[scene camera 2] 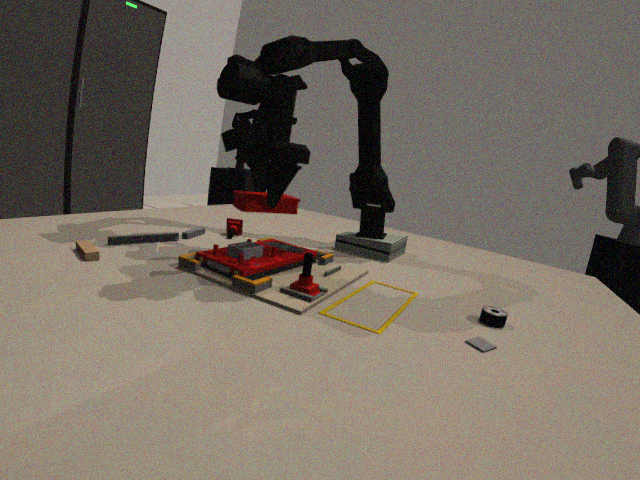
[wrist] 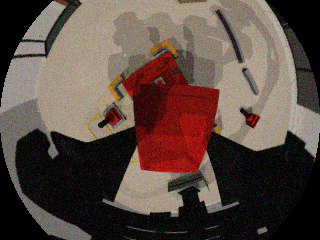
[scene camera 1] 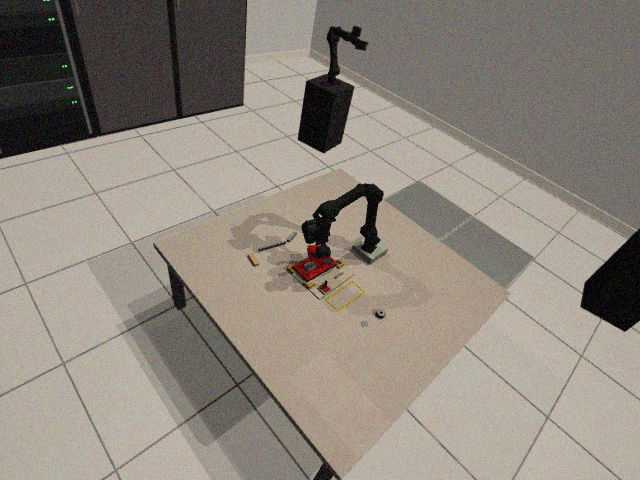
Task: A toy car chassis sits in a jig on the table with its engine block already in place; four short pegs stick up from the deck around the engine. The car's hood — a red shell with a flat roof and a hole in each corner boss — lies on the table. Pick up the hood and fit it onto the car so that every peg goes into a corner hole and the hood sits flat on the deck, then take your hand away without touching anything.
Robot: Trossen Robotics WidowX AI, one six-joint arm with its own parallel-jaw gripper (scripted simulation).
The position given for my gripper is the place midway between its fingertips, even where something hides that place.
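Note:
There is a red hood (scene camera 2: 246, 201), which I can also see in the wrist view (wrist: 173, 123), and it is my gripper that carries it. As for my gripper (scene camera 2: 264, 203), the wrist view gives me a sight of it as well (wrist: 173, 131).

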